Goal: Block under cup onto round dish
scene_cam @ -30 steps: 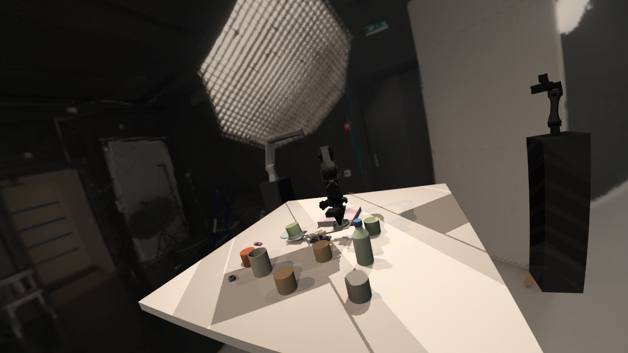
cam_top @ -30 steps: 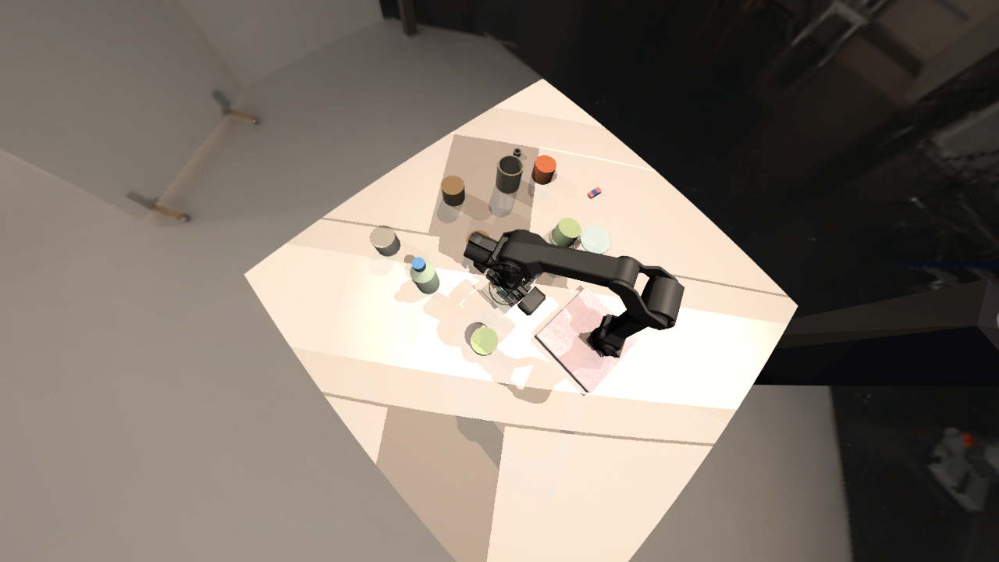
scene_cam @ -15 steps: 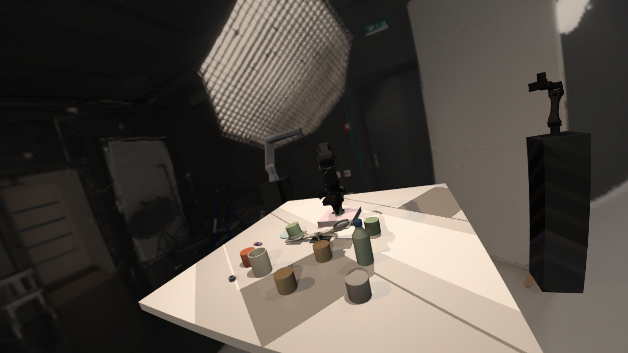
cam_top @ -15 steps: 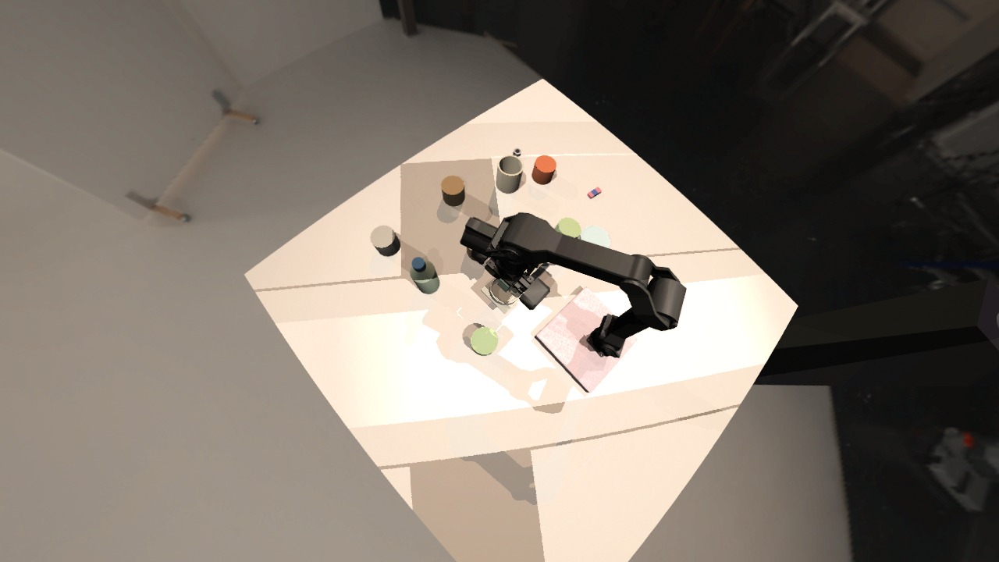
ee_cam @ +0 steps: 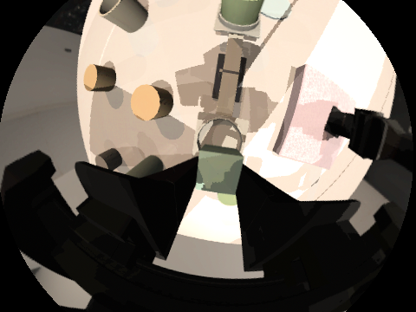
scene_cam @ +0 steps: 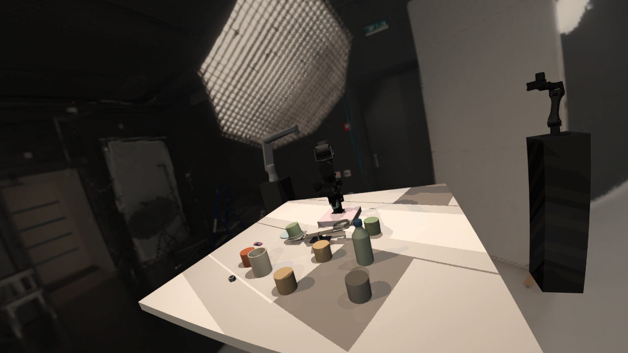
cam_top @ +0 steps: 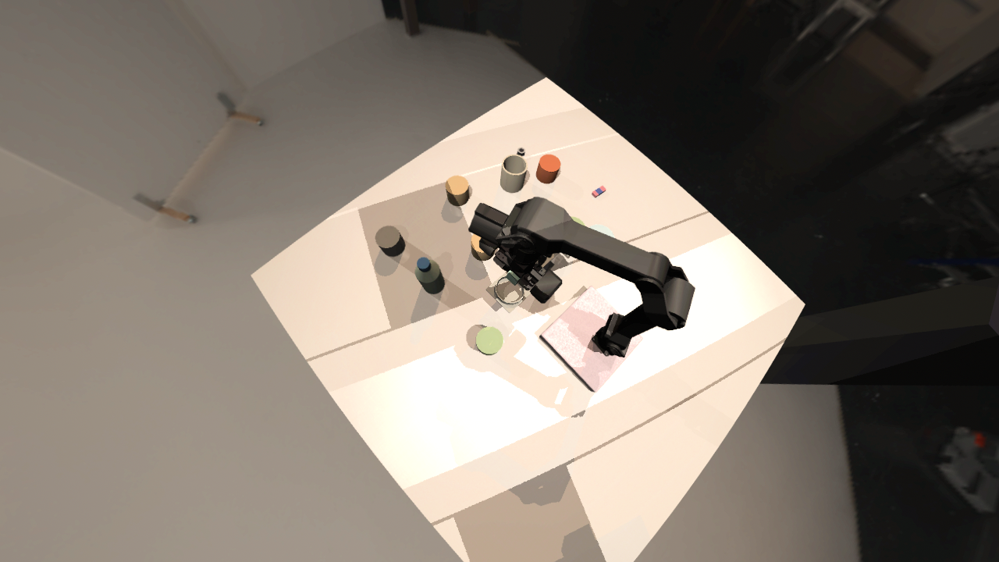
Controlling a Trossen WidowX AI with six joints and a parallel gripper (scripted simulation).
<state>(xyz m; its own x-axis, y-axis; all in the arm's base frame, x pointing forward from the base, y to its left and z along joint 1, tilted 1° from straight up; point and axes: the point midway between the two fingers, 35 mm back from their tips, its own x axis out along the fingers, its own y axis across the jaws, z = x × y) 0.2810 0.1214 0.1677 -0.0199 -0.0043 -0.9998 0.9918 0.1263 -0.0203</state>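
My gripper tip is 35 cm to the left of the pale blue round dish, 17 cm above it and 4 cm past it. Round my gripper tip: bottle with blue cap (16 cm ahead, 15 cm to the left, 6 cm below); grey cylinder (33 cm ahead, 16 cm to the left, 14 cm below); pale green block (1 cm above).
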